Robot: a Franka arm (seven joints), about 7 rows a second.
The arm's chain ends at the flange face. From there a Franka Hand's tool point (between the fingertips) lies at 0.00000 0.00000 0.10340 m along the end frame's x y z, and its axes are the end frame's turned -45 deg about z.
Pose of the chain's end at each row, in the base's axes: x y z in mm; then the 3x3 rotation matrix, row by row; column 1 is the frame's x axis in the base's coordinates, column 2 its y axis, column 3 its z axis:
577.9 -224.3 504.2; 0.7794 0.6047 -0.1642; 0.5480 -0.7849 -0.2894; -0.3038 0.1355 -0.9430
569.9 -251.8 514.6; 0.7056 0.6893 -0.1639; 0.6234 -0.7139 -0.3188; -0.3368 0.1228 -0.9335
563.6 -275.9 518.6; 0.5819 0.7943 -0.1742; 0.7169 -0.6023 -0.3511; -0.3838 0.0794 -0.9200
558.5 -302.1 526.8; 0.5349 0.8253 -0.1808; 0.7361 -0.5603 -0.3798; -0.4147 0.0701 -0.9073
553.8 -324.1 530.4; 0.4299 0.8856 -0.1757; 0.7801 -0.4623 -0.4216; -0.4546 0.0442 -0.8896
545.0 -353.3 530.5; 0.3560 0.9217 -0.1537; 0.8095 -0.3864 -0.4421; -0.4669 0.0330 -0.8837
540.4 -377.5 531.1; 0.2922 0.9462 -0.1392; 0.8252 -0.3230 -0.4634; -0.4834 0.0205 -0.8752
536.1 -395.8 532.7; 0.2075 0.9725 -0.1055; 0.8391 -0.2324 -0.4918; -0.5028 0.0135 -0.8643
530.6 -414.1 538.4; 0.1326 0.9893 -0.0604; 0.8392 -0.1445 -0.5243; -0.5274 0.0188 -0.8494
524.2 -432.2 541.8; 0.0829 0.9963 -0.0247; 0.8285 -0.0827 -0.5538; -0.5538 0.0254 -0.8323
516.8 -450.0 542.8; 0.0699 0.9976 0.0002; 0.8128 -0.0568 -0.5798; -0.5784 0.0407 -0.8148
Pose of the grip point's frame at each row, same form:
560.9 -254.2 406.7; 0.1235 0.9787 -0.1642; 0.9425 -0.1675 -0.2894; -0.3106 -0.1190 -0.9430
553.0 -284.8 418.1; 0.0115 0.9863 -0.1639; 0.9456 -0.0640 -0.3188; -0.3250 -0.1513 -0.9335
545.6 -312.2 423.5; -0.1502 0.9731 -0.1742; 0.9328 0.0810 -0.3511; -0.3275 -0.2152 -0.9200
539.8 -341.4 433.0; -0.2053 0.9618 -0.1808; 0.9167 0.1243 -0.3798; -0.3428 -0.2437 -0.9073
535.6 -367.7 438.4; -0.3222 0.9302 -0.1757; 0.8785 0.2247 -0.4216; -0.3527 -0.2902 -0.8896
529.1 -399.0 439.1; -0.4000 0.9035 -0.1537; 0.8456 0.2992 -0.4421; -0.3535 -0.3068 -0.8837
526.0 -425.4 440.6; -0.4624 0.8757 -0.1392; 0.8119 0.3551 -0.4634; -0.3563 -0.3273 -0.8752
525.2 -446.7 443.3; -0.5409 0.8344 -0.1055; 0.7577 0.4290 -0.4918; -0.3651 -0.3460 -0.8643
524.4 -468.3 450.6; -0.6058 0.7933 -0.0604; 0.6956 0.4912 -0.5243; -0.3862 -0.3596 -0.8494
521.6 -489.5 455.7; -0.6459 0.7631 -0.0247; 0.6443 0.5274 -0.5538; -0.4096 -0.3736 -0.8323
516.8 -510.0 458.5; -0.6560 0.7548 0.0002; 0.6149 0.5346 -0.5798; -0.4378 -0.3802 -0.8148

